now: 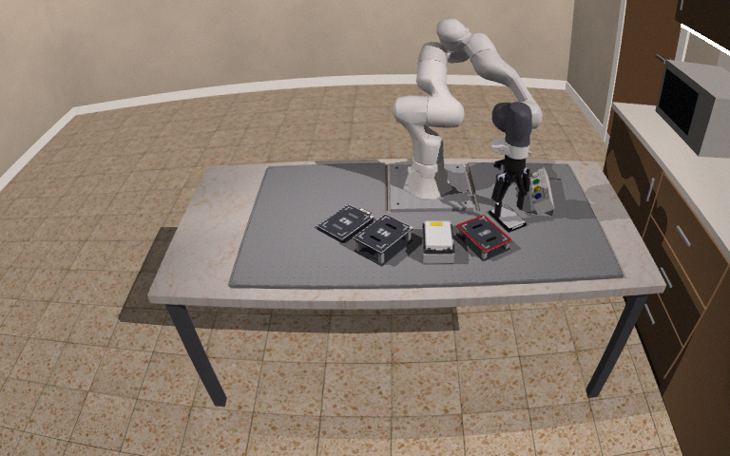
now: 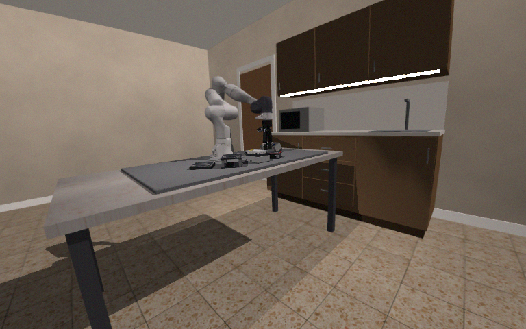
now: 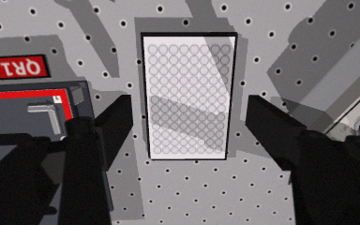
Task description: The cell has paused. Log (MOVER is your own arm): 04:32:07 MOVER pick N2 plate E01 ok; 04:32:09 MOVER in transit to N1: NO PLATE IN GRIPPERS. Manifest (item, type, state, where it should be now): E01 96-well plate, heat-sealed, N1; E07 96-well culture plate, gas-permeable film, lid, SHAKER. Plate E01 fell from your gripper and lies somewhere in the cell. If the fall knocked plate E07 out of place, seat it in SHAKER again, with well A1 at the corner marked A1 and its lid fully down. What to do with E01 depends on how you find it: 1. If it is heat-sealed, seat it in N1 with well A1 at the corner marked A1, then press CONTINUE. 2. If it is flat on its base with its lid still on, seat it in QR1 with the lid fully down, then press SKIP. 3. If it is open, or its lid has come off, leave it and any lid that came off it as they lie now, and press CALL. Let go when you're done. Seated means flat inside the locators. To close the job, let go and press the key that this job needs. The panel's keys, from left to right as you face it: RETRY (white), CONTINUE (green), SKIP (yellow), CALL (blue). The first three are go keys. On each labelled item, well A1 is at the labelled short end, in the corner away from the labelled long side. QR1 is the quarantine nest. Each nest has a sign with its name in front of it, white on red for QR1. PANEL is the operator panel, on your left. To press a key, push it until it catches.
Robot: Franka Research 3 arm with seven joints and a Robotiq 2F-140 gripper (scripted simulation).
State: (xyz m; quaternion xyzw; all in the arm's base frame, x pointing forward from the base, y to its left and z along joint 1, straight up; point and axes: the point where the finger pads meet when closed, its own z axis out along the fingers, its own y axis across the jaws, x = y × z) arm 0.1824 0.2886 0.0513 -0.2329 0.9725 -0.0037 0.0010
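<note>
Now: the plate E01 50 mm below my hand. Also, from my hand: yellow key (110 mm behind, 130 mm to the left, 10 mm above); then blue CALL key (60 mm behind, 120 mm to the left, 10 mm above); then green continue key (160 mm behind, 140 mm to the left, 10 mm above).
</note>
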